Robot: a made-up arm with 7 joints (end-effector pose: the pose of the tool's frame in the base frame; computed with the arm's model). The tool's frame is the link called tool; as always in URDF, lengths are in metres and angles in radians.
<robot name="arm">
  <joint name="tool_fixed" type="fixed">
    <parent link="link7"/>
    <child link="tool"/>
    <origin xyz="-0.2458 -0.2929 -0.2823" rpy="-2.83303 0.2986 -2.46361"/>
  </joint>
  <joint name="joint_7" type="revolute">
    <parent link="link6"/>
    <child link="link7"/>
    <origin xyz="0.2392 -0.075 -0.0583" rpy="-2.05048 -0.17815 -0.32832"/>
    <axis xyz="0 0 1"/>
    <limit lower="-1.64" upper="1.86"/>
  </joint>
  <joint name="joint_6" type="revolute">
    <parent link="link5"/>
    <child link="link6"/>
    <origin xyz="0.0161 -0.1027 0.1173" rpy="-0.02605 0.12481 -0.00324"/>
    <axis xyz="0 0 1"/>
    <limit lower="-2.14" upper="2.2"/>
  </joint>
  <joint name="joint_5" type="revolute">
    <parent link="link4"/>
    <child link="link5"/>
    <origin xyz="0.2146 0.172 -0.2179" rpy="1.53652 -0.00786 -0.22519"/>
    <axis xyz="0 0 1"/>
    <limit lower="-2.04" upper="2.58"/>
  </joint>
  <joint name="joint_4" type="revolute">
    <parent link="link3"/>
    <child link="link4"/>
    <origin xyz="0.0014 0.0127 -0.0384" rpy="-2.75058 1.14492 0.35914"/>
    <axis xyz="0 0 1"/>
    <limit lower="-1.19" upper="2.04"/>
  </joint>
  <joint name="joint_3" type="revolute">
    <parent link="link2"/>
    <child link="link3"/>
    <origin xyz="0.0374 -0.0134 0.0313" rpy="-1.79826 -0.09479 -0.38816"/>
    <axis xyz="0 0 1"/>
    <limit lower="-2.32" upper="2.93"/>
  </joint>
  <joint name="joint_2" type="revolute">
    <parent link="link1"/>
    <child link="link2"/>
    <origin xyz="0.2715 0.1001 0.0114" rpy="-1.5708 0 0"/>
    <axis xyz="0 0 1"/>
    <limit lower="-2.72" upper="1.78"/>
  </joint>
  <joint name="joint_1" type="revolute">
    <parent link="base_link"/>
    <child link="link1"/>
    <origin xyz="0.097 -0.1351 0.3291" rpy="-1.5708 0 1.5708"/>
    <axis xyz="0 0 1"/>
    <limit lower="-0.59" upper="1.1"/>
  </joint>
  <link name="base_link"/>
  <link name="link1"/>
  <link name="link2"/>
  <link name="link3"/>
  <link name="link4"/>
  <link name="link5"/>
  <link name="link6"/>
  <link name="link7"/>
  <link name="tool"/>
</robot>
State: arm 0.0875 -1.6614 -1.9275 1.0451 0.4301 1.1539 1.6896
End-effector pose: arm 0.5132 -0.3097 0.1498 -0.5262 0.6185 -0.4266 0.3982
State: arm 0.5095 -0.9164 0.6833 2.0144 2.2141 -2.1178 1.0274
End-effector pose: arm -0.5073 -0.1423 -0.1529 0.2092 -0.5345 -0.5990 0.5583
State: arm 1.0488 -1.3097 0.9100 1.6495 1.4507 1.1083 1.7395
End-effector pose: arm 0.2582 -0.4365 0.0834 0.7284 -0.3231 0.1637 0.5816
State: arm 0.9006 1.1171 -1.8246 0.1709 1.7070 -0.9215 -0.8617
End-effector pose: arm 0.0008 -0.5391 -0.1675 0.8432 -0.3972 0.3600 0.0398
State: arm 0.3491 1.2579 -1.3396 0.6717 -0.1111 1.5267 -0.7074
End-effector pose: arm 0.1025 -0.1967 -0.4549 -0.8561 0.4331 0.1658 0.2281
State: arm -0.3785 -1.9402 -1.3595 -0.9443 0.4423 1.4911 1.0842
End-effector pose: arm -0.2739 -0.1300 0.3639 0.1675 -0.7493 0.4935 0.4085
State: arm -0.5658 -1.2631 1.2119 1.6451 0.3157 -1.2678 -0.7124
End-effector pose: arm -0.0244 0.0782 0.5343 0.5602 0.2669 0.0489 0.7827
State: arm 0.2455 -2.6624 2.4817 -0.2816 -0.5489 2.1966 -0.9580
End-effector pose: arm 0.3694 0.6011 0.3414 -0.6978 -0.6207 -0.2397 0.2652
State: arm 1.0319 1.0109 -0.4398 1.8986 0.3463 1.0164 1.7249
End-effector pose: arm -0.1880 -0.6797 -0.0661 0.0279 0.7930 -0.5823 0.1767
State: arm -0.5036 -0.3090 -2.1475 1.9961 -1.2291 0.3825 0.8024
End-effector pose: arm 0.3568 0.0363 -0.1447 -0.4116 0.8443 0.2728 0.2082
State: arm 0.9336 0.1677 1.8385 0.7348 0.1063 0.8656 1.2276
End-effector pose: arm -0.5233 -0.0118 0.3251 0.0165 -0.4821 -0.6268 0.6119
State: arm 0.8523 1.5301 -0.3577 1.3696 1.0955 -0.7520 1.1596
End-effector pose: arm 0.1826 -0.2325 -0.7069 0.4184 0.7643 0.1226 0.4751
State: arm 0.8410 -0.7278 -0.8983 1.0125 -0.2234 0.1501 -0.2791
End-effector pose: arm -0.1703 -0.1193 -0.3223 -0.4255 -0.7936 0.2657 0.3443
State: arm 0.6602 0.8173 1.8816 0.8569 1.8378 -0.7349 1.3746
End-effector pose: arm -0.5467 0.2552 -0.1349 0.2195 -0.5028 -0.7861 0.2847
